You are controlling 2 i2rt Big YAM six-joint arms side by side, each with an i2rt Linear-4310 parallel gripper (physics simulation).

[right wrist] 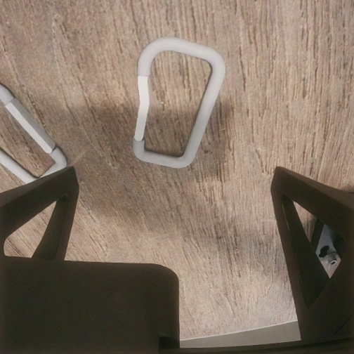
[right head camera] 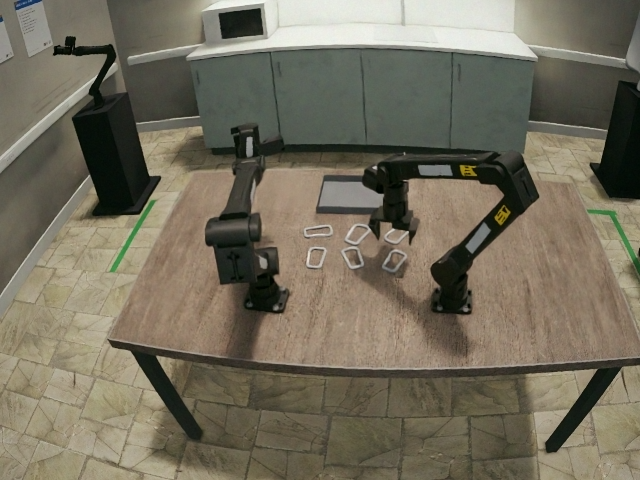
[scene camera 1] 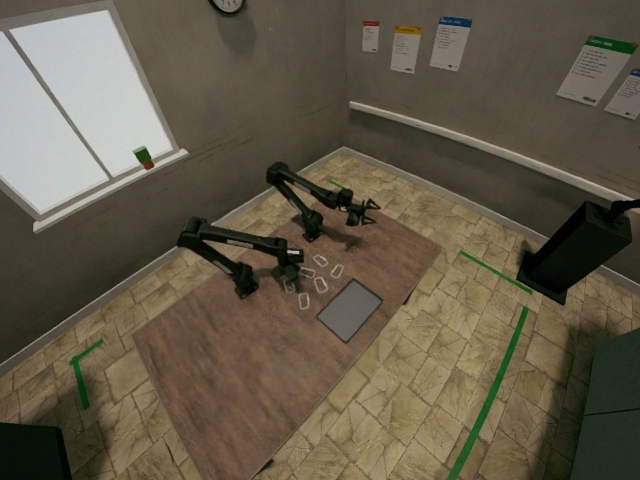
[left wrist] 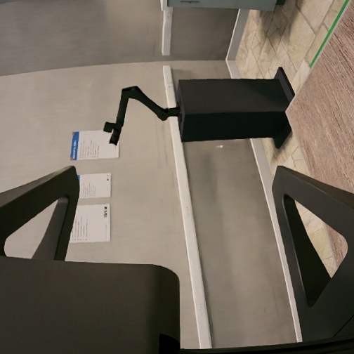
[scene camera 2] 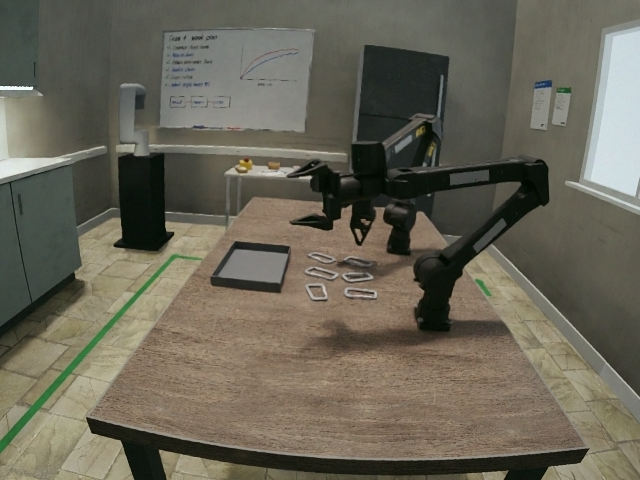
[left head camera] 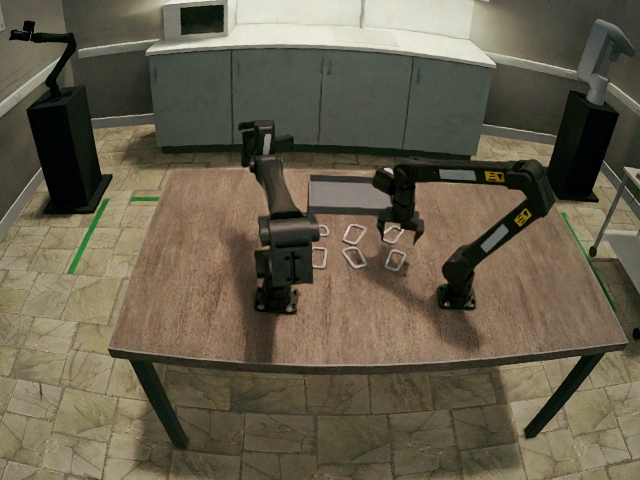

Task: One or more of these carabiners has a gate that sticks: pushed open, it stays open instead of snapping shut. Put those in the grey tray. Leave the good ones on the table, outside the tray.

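Note:
Six light grey carabiners lie flat in two rows of three between the arms. The near right one lies ahead of my right gripper's fingertips in the right wrist view; its pale gate bends slightly inward and spans the gap. Part of another carabiner shows at the left edge. My right gripper is open, empty, pointing down above the right-hand carabiners. My left gripper is open, empty and level, high above the table. The grey tray holds no carabiner.
The tray stands behind the carabiners, near the far edge of the brown table. My right forearm reaches over the table, partly hiding the tray in the left head camera. A black pedestal stands beyond the table.

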